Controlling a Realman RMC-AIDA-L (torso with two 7-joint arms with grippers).
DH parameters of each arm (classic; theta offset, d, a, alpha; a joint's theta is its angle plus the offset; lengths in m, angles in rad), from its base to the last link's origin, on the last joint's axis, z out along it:
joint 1: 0 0.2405 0 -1.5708
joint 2: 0 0 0 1.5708
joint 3: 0 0.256 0 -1.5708
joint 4: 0 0 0 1.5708
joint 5: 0 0.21 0 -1.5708
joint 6: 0 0 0 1.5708
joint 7: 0 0.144 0 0
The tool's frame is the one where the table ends.
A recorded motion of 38 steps. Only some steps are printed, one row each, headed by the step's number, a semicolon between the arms.
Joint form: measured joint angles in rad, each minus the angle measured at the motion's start. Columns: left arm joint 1, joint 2, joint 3, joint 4, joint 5, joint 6, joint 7; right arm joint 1, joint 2, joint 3, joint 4, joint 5, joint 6, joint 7.
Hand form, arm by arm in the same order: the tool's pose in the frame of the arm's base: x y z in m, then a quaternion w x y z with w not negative. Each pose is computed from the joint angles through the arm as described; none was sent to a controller.
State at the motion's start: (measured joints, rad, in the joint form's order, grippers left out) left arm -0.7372 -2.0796 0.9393 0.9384 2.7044 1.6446 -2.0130; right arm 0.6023 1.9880 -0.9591 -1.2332 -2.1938 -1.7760 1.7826
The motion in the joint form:
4: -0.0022 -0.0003 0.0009 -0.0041 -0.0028 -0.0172 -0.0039; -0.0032 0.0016 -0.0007 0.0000 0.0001 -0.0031 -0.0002
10: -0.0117 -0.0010 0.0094 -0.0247 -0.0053 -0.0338 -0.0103; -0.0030 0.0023 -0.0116 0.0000 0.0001 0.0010 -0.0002
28: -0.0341 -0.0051 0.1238 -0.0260 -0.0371 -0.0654 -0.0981; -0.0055 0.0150 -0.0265 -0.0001 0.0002 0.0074 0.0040
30: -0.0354 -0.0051 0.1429 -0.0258 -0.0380 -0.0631 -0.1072; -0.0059 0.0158 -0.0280 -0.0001 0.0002 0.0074 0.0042
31: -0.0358 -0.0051 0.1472 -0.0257 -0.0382 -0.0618 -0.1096; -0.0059 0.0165 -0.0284 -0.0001 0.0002 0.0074 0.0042
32: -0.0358 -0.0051 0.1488 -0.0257 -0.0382 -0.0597 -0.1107; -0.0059 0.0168 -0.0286 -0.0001 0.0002 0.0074 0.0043
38: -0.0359 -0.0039 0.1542 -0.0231 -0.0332 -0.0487 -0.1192; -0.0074 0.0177 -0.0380 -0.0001 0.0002 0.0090 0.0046
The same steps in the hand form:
4: -0.2397 0.3604 0.0068 0.06144 -0.94086 -0.28895 0.16587; 0.1898 0.3507 0.0698 0.07844 -0.99168 0.10064 0.01682
10: -0.2385 0.3620 0.0026 0.06048 -0.94070 -0.28919 0.16670; 0.1890 0.3507 0.0678 0.07641 -0.99212 0.09821 0.01430
28: -0.2223 0.3665 -0.0113 0.06071 -0.93926 -0.28260 0.18503; 0.1872 0.3491 0.0610 0.07030 -0.99251 0.09867 0.01551
30: -0.2212 0.3656 -0.0131 0.05748 -0.93880 -0.28057 0.19141; 0.1871 0.3488 0.0605 0.06952 -0.99257 0.09866 0.01540
31: -0.2209 0.3653 -0.0135 0.05646 -0.93863 -0.28028 0.19293; 0.1870 0.3487 0.0602 0.06915 -0.99260 0.09860 0.01555
32: -0.2209 0.3649 -0.0136 0.05532 -0.93847 -0.28051 0.19374; 0.1869 0.3487 0.0600 0.06899 -0.99261 0.09861 0.01562
38: -0.2211 0.3636 -0.0130 0.05225 -0.93673 -0.28304 0.19925; 0.1868 0.3480 0.0582 0.06620 -0.99294 0.09746 0.01343

